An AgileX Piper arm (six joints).
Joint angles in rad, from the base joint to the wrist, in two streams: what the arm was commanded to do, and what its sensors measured. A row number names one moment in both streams.
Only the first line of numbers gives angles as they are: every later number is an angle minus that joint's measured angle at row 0.
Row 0, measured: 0.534, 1.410, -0.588, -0.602, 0.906, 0.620
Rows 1 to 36, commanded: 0.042, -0.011, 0.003, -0.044, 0.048, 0.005; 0.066, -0.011, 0.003, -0.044, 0.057, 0.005; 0.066, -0.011, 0.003, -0.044, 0.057, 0.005; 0.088, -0.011, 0.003, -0.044, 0.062, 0.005; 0.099, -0.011, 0.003, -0.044, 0.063, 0.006; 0.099, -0.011, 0.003, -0.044, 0.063, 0.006; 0.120, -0.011, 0.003, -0.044, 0.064, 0.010; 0.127, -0.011, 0.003, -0.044, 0.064, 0.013; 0.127, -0.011, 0.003, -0.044, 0.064, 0.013; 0.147, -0.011, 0.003, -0.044, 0.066, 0.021; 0.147, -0.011, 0.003, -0.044, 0.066, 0.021; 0.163, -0.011, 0.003, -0.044, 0.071, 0.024; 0.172, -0.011, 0.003, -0.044, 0.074, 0.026; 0.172, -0.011, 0.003, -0.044, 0.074, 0.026; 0.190, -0.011, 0.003, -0.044, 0.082, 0.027; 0.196, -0.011, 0.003, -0.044, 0.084, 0.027; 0.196, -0.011, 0.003, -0.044, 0.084, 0.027; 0.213, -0.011, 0.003, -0.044, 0.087, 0.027; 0.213, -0.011, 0.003, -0.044, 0.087, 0.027; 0.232, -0.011, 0.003, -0.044, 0.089, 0.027; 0.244, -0.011, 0.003, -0.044, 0.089, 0.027; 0.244, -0.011, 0.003, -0.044, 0.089, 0.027; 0.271, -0.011, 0.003, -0.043, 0.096, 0.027; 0.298, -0.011, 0.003, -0.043, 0.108, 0.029; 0.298, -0.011, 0.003, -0.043, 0.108, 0.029; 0.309, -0.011, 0.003, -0.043, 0.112, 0.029; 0.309, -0.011, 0.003, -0.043, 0.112, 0.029; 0.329, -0.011, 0.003, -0.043, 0.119, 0.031; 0.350, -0.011, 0.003, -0.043, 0.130, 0.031; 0.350, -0.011, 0.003, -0.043, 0.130, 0.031; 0.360, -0.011, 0.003, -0.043, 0.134, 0.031; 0.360, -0.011, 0.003, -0.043, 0.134, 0.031; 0.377, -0.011, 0.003, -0.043, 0.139, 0.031; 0.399, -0.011, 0.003, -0.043, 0.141, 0.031; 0.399, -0.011, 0.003, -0.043, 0.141, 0.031; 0.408, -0.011, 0.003, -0.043, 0.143, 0.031
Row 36, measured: 0.383, 0.000, 0.001, 0.001, 0.096, 0.024
